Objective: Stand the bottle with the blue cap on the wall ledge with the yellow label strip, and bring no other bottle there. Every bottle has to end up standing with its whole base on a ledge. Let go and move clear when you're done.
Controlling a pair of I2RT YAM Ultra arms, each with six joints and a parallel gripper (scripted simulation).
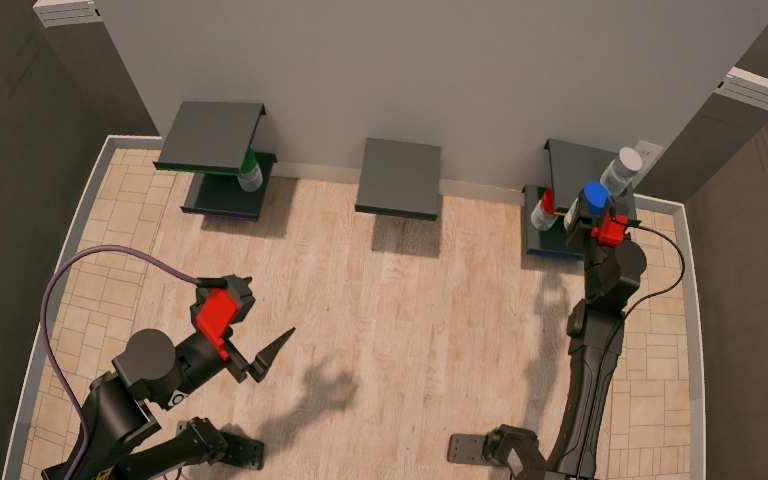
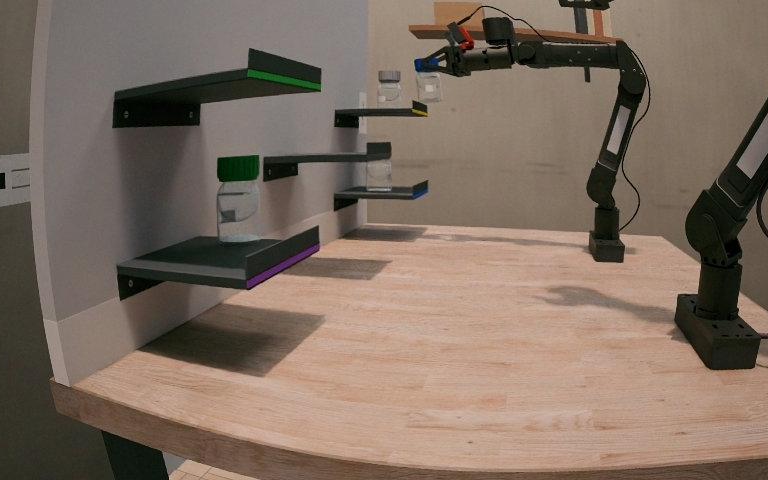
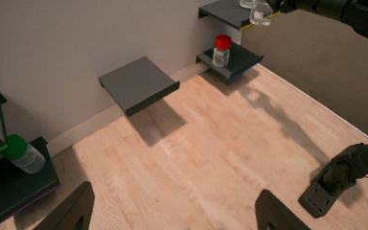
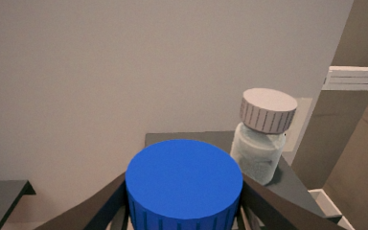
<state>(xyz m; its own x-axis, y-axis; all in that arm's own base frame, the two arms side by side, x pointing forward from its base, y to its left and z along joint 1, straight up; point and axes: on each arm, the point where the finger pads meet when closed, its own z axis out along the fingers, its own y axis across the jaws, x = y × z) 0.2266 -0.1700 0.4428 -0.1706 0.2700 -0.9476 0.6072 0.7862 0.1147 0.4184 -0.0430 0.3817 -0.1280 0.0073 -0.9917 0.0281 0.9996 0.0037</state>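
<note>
The grey-capped bottle lies 10 cm ahead of my right hand, 11 cm to the right of it and 6 cm below it. The rest, counted from my right hand: green-capped bottle (20 cm ahead, 66 cm to the left, 25 cm below); blue-capped bottle (4 cm below); red-capped bottle (11 cm ahead, 1 cm to the right, 25 cm below).
</note>
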